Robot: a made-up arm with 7 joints. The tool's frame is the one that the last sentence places.
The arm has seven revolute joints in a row. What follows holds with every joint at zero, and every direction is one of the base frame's. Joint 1 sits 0.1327 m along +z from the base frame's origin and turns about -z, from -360 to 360 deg. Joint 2 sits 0.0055 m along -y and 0.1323 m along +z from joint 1 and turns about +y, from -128.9 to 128.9 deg. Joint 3 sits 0.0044 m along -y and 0.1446 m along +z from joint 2 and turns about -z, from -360 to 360 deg. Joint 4 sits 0.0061 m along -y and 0.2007 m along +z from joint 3 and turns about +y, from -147.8 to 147.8 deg. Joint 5 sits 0.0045 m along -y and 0.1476 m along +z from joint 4 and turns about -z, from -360 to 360 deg. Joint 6 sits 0.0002 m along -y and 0.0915 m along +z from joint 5 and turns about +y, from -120.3 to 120.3 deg. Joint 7 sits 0.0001 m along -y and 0.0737 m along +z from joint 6 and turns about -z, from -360 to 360 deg. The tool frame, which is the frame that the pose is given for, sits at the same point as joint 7; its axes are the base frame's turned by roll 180, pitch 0 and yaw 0 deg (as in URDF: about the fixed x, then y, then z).
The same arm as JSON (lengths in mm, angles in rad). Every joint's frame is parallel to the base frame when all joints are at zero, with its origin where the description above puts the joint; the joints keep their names.
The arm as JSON. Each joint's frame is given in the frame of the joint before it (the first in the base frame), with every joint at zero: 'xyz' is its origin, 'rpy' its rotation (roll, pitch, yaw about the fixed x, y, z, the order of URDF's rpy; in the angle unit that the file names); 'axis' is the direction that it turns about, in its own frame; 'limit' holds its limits. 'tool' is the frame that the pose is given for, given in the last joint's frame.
{"units": {"length": "mm", "angle": "rad"}, "joints": [
  {"name": "joint 1", "type": "revolute", "origin": {"xyz": [0.0, 0.0, 132.7], "rpy": [0.0, 0.0, 0.0]}, "axis": [0.0, 0.0, -1.0], "limit": {"lower": -6.2832, "upper": 6.2832}},
  {"name": "joint 2", "type": "revolute", "origin": {"xyz": [0.0, -5.5, 132.3], "rpy": [0.0, 0.0, 0.0]}, "axis": [0.0, 1.0, 0.0], "limit": {"lower": -2.2497, "upper": 2.2497}},
  {"name": "joint 3", "type": "revolute", "origin": {"xyz": [0.0, -4.4, 144.6], "rpy": [0.0, 0.0, 0.0]}, "axis": [0.0, 0.0, -1.0], "limit": {"lower": -6.2832, "upper": 6.2832}},
  {"name": "joint 4", "type": "revolute", "origin": {"xyz": [0.0, -6.1, 200.7], "rpy": [0.0, 0.0, 0.0]}, "axis": [0.0, 1.0, 0.0], "limit": {"lower": -2.5796, "upper": 2.5796}},
  {"name": "joint 5", "type": "revolute", "origin": {"xyz": [0.0, -4.5, 147.6], "rpy": [0.0, 0.0, 0.0]}, "axis": [0.0, 0.0, -1.0], "limit": {"lower": -6.2832, "upper": 6.2832}},
  {"name": "joint 6", "type": "revolute", "origin": {"xyz": [0.0, -0.2, 91.5], "rpy": [0.0, 0.0, 0.0]}, "axis": [0.0, 1.0, 0.0], "limit": {"lower": -2.0996, "upper": 2.0996}},
  {"name": "joint 7", "type": "revolute", "origin": {"xyz": [0.0, -0.1, 73.7], "rpy": [0.0, 0.0, 0.0]}, "axis": [0.0, 0.0, -1.0], "limit": {"lower": -6.2832, "upper": 6.2832}}
], "tool": {"origin": {"xyz": [0.0, 0.0, 0.0], "rpy": [3.1416, 0.0, 0.0]}}}

